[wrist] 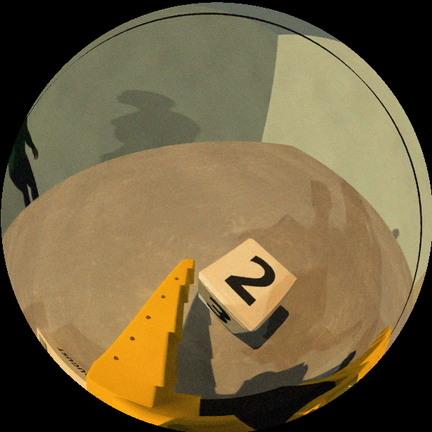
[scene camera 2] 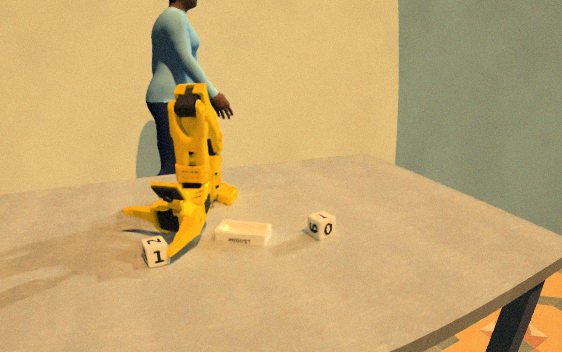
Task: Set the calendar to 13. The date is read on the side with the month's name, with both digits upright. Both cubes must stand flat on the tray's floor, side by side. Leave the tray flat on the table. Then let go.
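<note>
One white cube (scene camera 2: 155, 251) (wrist: 248, 286) stands on the table beside the gripper's fixed jaw, apart from the tray. In the scene view it shows 1 on its front side and 2 on top; the wrist view shows 2 on top and 3 on a side. A second white cube (scene camera 2: 321, 226) stands on the table right of the tray, showing 0, a 6 or 9 turned on its side, and 1 on top. The white tray (scene camera 2: 242, 241) (wrist: 67, 361) lies flat, its AUGUST side facing the scene camera. My gripper (scene camera 2: 145, 233) is wide open and low, the first cube loose near its fixed jaw tip.
The tray stands between the two cubes, close to the right of the gripper in the scene view. The yellow arm (scene camera 2: 192, 145) rises behind the gripper. A person (scene camera 2: 172, 60) stands behind the table (scene camera 2: 325, 295), whose front right edge shows.
</note>
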